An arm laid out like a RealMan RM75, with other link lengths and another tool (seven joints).
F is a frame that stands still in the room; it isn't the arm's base.
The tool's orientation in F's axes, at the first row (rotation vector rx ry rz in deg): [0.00, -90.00, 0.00]
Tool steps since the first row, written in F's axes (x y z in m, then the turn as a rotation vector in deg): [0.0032, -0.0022, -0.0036, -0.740, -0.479, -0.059]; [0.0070, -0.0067, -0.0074, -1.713, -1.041, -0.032]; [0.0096, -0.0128, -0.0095, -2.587, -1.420, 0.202]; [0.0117, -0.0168, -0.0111, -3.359, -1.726, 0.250]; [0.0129, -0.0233, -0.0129, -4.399, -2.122, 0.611]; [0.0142, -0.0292, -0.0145, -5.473, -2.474, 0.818]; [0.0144, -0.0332, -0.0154, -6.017, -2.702, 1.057]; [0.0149, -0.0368, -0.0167, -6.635, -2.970, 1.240]
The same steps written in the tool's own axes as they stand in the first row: [-0.0036, -0.0022, -0.0032, -0.059, -0.479, 0.740]; [-0.0074, -0.0067, -0.0070, -0.032, -1.041, 1.713]; [-0.0095, -0.0128, -0.0096, 0.202, -1.420, 2.587]; [-0.0111, -0.0168, -0.0117, 0.250, -1.726, 3.359]; [-0.0129, -0.0233, -0.0129, 0.611, -2.122, 4.399]; [-0.0145, -0.0292, -0.0142, 0.818, -2.474, 5.473]; [-0.0154, -0.0332, -0.0144, 1.057, -2.702, 6.017]; [-0.0167, -0.0368, -0.0149, 1.240, -2.970, 6.635]
